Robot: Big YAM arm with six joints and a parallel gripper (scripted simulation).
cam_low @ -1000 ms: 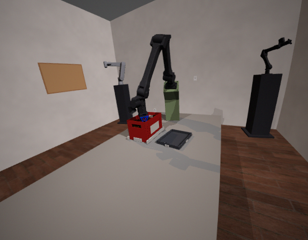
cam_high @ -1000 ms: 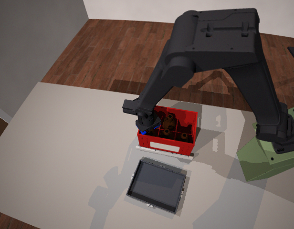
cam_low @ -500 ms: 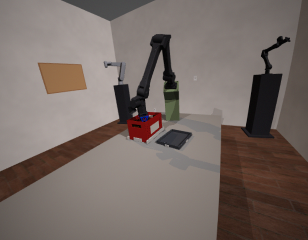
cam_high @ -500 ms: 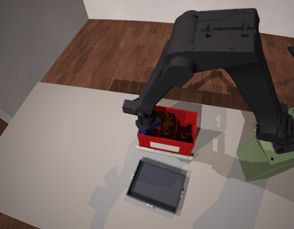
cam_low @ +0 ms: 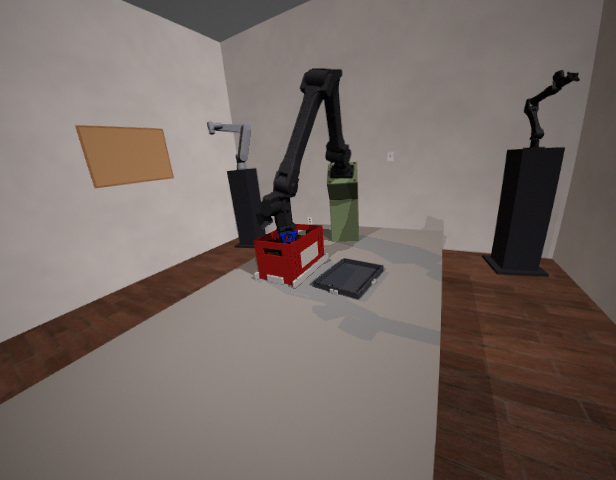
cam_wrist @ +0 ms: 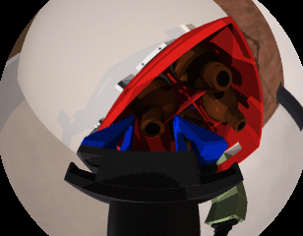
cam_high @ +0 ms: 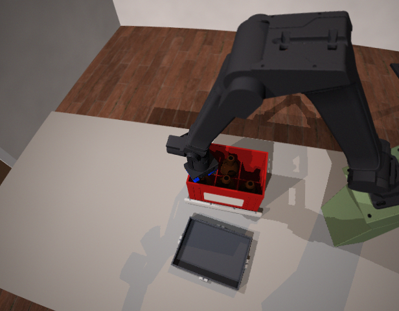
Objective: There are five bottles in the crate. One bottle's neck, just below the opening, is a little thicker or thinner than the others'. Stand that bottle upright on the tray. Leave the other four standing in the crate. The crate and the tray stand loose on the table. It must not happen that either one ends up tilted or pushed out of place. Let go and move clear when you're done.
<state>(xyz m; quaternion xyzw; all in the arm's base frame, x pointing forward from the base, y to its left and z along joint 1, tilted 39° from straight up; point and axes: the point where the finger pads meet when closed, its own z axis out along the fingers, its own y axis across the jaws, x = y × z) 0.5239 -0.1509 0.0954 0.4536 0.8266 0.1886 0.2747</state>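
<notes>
Right now my hand is 6 cm above the brown bottle. Also, from my hand: dark grey tray (4 cm behind, 24 cm to the left, 14 cm below); crate (10 cm behind, 3 cm to the right, 7 cm below).
</notes>
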